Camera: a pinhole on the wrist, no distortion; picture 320 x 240 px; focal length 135.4 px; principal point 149.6 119.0 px. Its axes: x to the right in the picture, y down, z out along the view. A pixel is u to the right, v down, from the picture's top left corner.
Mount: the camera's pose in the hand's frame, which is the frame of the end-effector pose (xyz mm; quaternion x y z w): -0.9 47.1 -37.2 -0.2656 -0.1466 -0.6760 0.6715
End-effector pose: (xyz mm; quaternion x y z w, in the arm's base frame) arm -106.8 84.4 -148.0 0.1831 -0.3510 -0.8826 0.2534
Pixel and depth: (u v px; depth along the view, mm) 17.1 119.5 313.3
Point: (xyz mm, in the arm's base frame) -9.7 -209.4 218.0
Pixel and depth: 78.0 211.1 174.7
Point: -169.3 -112.0 8.3
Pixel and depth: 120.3 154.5 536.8
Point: -302.8 -148.0 344.5
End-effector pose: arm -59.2 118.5 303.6 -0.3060 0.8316 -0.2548 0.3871
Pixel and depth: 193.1 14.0 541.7
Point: 488.6 392.7 -14.1
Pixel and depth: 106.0 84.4 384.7
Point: 25.4 357.4 -47.6
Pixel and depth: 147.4 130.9 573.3
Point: 86.7 193.5 -248.1
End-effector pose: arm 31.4 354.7 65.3 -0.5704 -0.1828 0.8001 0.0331
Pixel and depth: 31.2 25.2 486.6
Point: 69.8 -402.9 133.2
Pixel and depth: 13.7 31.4 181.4
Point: 85.8 38.4 58.0
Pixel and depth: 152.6 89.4 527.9
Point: -293.2 -72.8 98.0
